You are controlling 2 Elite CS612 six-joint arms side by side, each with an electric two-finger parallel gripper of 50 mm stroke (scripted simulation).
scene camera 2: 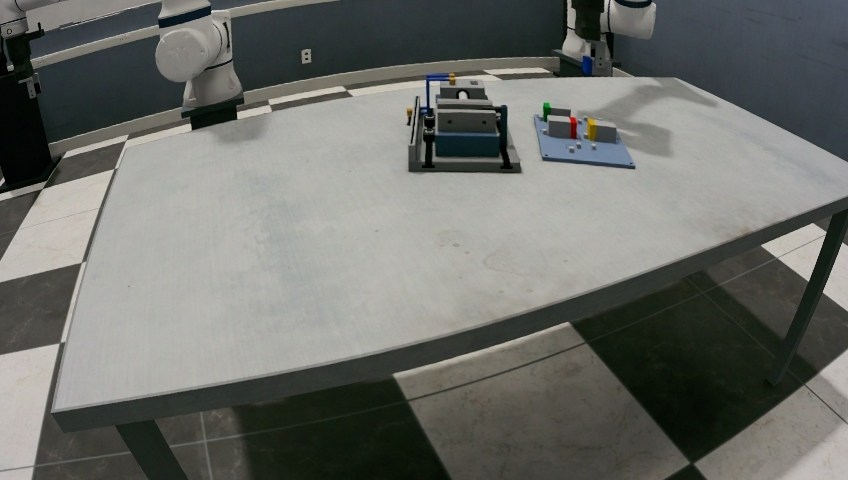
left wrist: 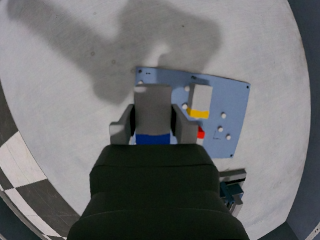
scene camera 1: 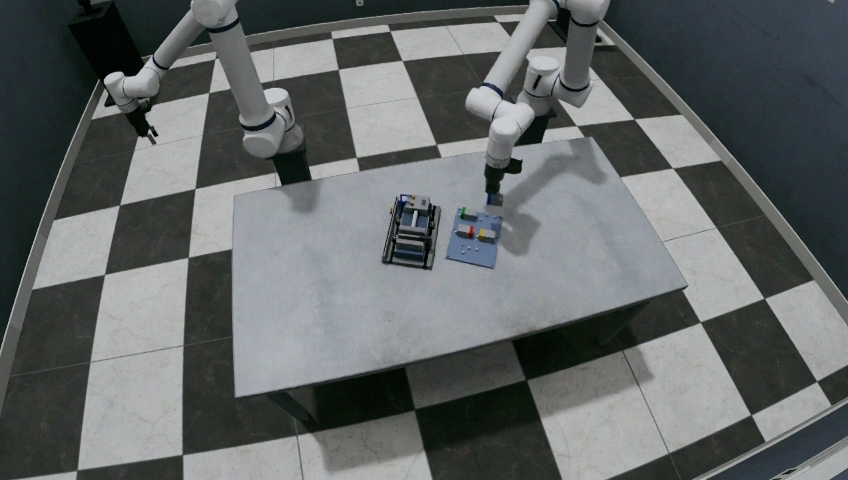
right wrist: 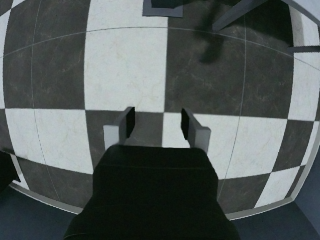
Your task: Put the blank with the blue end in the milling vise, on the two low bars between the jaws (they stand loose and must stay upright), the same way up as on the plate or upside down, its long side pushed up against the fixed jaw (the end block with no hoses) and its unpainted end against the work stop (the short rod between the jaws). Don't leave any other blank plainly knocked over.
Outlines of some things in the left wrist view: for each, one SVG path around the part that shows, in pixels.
My left gripper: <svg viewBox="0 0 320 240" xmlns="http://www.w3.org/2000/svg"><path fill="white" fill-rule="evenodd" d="M66 240L250 240L241 221L231 214L220 198L219 171L205 148L197 144L198 124L195 121L189 121L177 104L171 105L172 135L176 137L178 144L129 144L135 132L134 104L128 104L119 120L112 121L109 124L111 144L102 149L89 173L91 199L80 219L70 228Z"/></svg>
A yellow-ended blank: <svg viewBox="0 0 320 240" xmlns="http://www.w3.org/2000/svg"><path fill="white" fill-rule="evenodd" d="M190 83L186 112L190 117L208 118L213 87Z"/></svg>
